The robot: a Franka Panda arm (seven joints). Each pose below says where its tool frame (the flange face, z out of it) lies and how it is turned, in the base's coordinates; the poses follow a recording.
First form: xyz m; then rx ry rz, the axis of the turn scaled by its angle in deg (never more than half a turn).
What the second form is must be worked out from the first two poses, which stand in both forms.
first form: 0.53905, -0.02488, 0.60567, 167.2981, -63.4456, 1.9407
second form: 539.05, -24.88, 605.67; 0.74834, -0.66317, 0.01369; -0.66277, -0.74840, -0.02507; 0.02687, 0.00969, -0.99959
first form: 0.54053, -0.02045, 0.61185, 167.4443, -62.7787, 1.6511
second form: 540.53, -20.45, 611.85; 0.75339, -0.65750, 0.01014; -0.65712, -0.75335, -0.02554; 0.02443, 0.01258, -0.99962
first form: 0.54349, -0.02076, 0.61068, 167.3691, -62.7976, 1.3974
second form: 543.49, -20.76, 610.68; 0.75311, -0.65786, 0.00708; -0.65752, -0.75300, -0.02563; 0.02219, 0.01464, -0.99965
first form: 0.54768, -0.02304, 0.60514, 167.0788, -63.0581, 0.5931
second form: 547.68, -23.04, 605.14; 0.75065, -0.66069, -0.00252; -0.66053, -0.75037, -0.02548; 0.01494, 0.02079, -0.99967
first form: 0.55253, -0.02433, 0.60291, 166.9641, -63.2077, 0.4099
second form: 552.53, -24.33, 602.91; 0.74933, -0.66218, -0.00480; -0.66206, -0.74901, -0.02564; 0.01339, 0.02239, -0.99966
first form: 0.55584, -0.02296, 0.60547, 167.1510, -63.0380, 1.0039
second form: 555.84, -22.96, 605.47; 0.75094, -0.66036, 0.00217; -0.66010, -0.75073, -0.02608; 0.01885, 0.01815, -0.99966
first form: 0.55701, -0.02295, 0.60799, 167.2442, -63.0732, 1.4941
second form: 557.01, -22.95, 607.99; 0.75087, -0.66040, 0.00793; -0.66004, -0.75077, -0.02633; 0.02335, 0.01453, -0.99962
